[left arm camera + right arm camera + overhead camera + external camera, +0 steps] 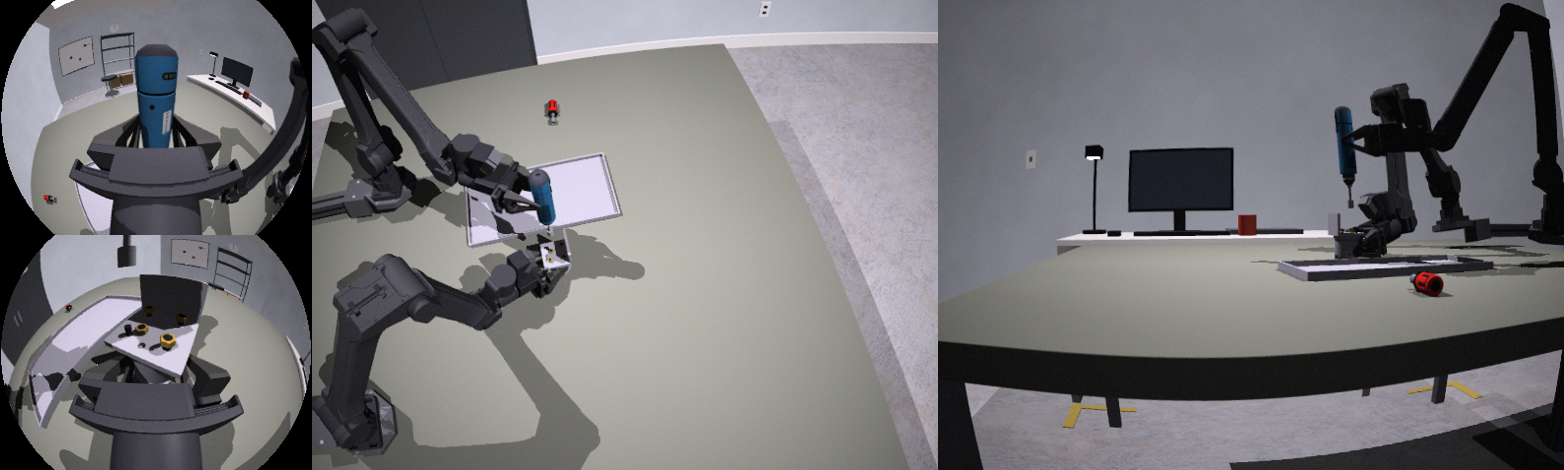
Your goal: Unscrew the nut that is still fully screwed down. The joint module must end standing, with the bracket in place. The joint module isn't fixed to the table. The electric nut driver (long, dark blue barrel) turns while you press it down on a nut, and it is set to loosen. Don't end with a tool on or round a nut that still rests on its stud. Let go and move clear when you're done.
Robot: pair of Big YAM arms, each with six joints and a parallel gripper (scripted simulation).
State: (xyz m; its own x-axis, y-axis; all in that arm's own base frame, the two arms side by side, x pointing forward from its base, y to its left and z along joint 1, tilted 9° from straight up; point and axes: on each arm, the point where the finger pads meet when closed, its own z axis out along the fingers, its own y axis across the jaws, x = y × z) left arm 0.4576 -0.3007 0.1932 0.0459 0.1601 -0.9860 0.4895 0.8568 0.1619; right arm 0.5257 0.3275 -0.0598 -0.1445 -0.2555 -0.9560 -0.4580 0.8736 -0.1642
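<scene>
The bracket lies 50 mm above my right hand. Also, from my right hand: socket tip (120 mm above, 20 mm to the left); then short red-handled tool (540 mm to the left, 10 mm below, 10 mm ahead); then shallow white tray (210 mm to the left, 50 mm behind, 20 mm below).
</scene>
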